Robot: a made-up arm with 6 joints.
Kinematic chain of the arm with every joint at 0, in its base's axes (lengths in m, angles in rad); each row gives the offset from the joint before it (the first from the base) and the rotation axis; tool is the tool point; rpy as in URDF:
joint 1: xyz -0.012 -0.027 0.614 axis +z
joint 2: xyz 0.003 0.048 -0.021 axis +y
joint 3: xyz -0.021 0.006 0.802 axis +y
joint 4: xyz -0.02 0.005 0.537 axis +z
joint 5: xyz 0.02 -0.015 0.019 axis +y
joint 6: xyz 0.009 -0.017 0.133 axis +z
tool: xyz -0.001 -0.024 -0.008 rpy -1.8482 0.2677 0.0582
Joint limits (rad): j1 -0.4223..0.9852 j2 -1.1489..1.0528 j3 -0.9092..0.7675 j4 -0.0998..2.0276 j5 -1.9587..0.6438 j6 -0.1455..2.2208
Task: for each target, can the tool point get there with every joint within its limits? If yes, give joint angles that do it. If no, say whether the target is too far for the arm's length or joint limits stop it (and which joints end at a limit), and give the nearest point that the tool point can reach.
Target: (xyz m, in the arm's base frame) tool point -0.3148 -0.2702 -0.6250
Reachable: no: joint limits stop it (at a limit: joint 2, joint 3, joint 4) | nearest point -0.9132 -0.7508 0.5315 | short by 1.388 m
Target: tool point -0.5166 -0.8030 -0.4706
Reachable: no: joint limits stop it (at a limit: joint 1, joint 2, joint 3, joint 4) | nearest point -0.6931 -1.0072 0.5144 | short by 1.021 m
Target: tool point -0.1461 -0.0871 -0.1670
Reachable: no: joint limits stop it (at a limit: joint 2, joint 3, joint 4, joint 5, joint 6) | nearest point -1.0461 -0.4905 0.5539 | short by 1.222 m
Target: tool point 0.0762 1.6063 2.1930
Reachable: no: too far | nearest point 0.3740 0.8724 1.6846 | short by 0.941 m
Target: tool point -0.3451 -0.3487 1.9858
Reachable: yes | joints 0.8218 -0.1979 -0.1753 0.3023 -0.6810 1.8986
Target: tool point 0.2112 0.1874 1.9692
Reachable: yes | joints 0.7778 0.4975 -0.5720 1.1043 -0.8332 1.3353
